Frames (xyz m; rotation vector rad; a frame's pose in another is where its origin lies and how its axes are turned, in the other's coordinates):
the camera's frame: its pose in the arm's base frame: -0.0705 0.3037 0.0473 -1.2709 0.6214 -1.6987
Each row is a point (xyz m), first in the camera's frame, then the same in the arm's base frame.
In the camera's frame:
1: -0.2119 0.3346 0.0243
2: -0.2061 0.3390 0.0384
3: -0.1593 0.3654 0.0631
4: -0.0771 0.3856 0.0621
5: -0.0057 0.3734 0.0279
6: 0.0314 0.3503 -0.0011
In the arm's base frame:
1: 0.0867 0.3343 -0.3158
2: 0.1010 0.3288 -0.3116
3: 0.1302 0.2783 -0.3019
4: 0.1308 0.1968 -0.2791
5: 0.0897 0.1361 -0.2468
6: 0.0518 0.1112 -0.2204

